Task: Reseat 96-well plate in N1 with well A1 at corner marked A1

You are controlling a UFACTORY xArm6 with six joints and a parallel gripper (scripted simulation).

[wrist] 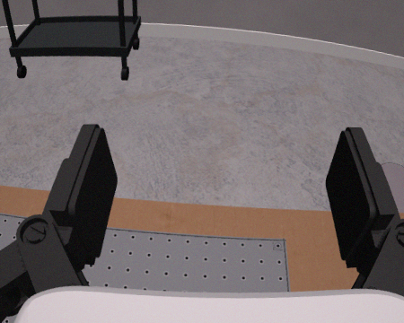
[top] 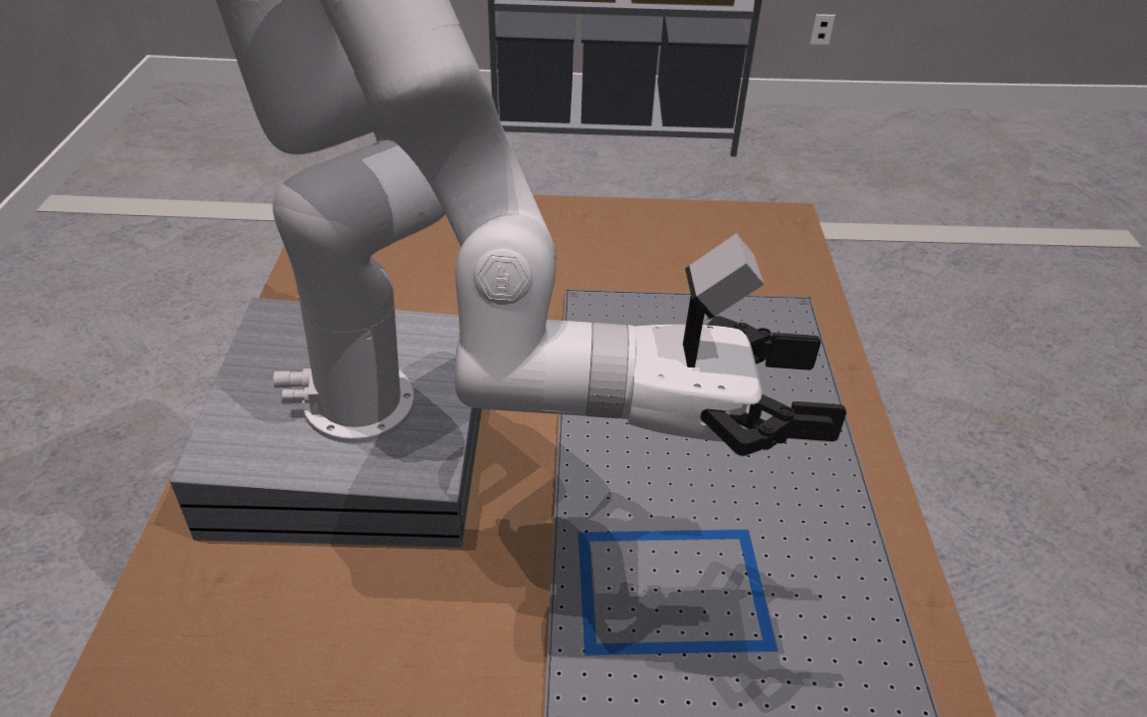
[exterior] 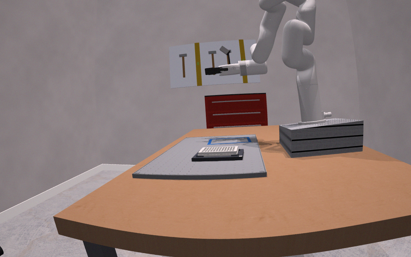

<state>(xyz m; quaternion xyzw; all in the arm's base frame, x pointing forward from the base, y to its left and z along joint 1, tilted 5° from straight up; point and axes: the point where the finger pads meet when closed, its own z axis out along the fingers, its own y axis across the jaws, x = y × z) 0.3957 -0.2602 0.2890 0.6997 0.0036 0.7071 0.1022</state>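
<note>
The white 96-well plate lies 37 cm to the left of my hand, 31 cm below it and 2 cm behind it. Round my hand: black plate nest N1: 37 cm to the left, 33 cm below, 2 cm behind; then small A1 label: 43 cm to the left, 32 cm below, 8 cm behind.
</note>
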